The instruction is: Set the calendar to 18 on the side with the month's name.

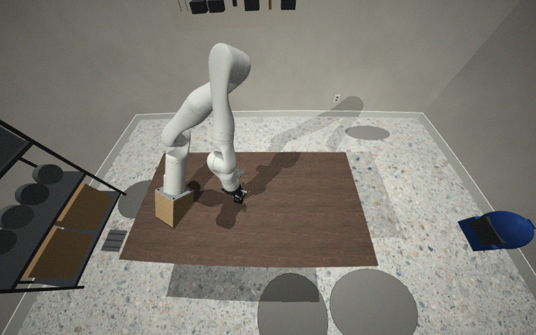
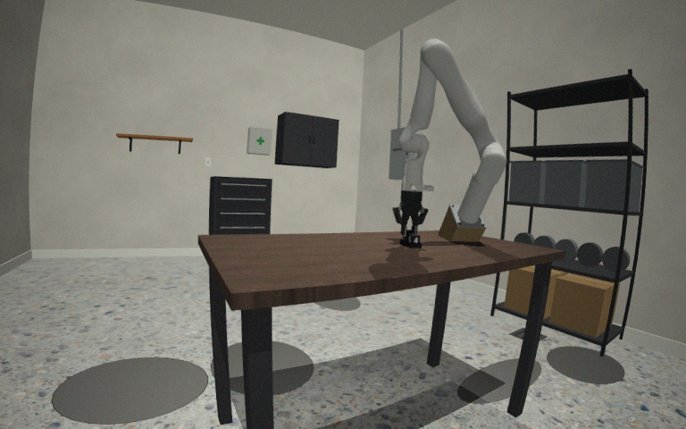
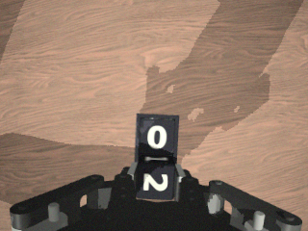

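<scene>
Now: hand 4 cm above the black calendar tray and 2 cm to the right of it.
</scene>
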